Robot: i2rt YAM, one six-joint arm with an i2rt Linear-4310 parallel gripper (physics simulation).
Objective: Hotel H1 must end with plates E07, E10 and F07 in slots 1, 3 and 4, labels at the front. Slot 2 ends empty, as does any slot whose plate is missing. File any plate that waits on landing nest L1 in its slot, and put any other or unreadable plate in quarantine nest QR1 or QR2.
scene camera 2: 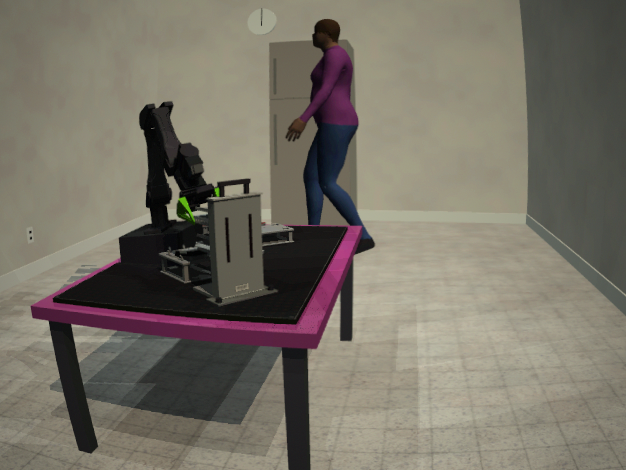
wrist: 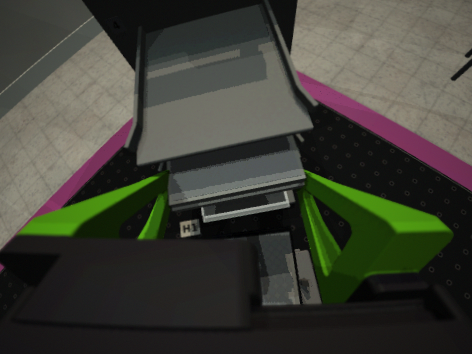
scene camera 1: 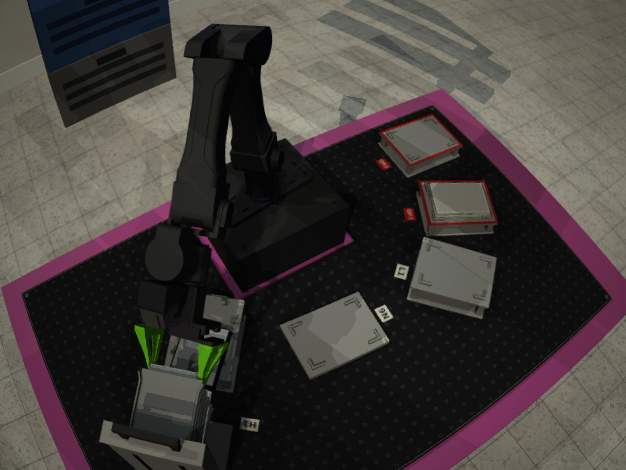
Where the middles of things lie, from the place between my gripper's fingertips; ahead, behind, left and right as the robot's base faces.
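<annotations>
The flat grey nest [scene camera 1: 329, 337] is 30 cm to the left of my hand, 17 cm below it and 2 cm ahead of it. As for the clear plate [wrist: 275, 201], I see it 3 cm to the right of my hand and 3 cm ahead of it, and it sits 6 cm below my hand.
</annotations>
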